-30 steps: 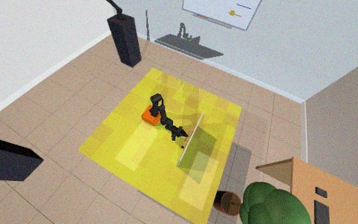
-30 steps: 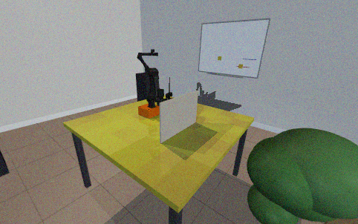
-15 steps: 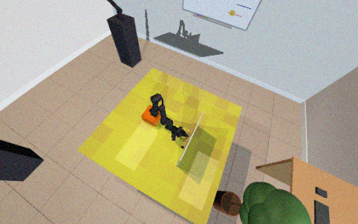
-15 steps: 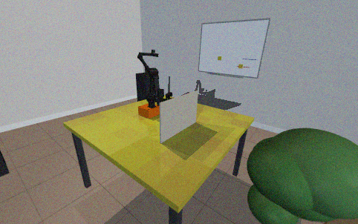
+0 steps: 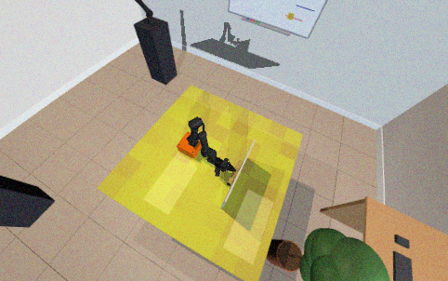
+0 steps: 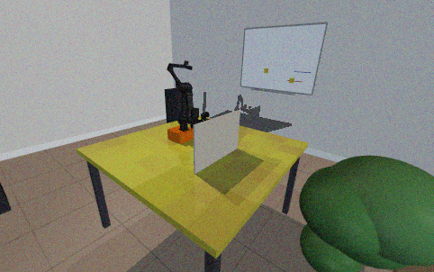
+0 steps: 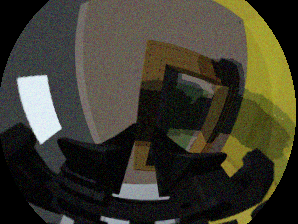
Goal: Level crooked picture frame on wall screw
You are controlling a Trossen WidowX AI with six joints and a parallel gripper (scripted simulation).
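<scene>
The picture frame lies 50 mm below my gripper tip. The rest, counted from my gripper tip: wall panel (20 mm ahead, 10 mm to the left, 70 mm below).
</scene>
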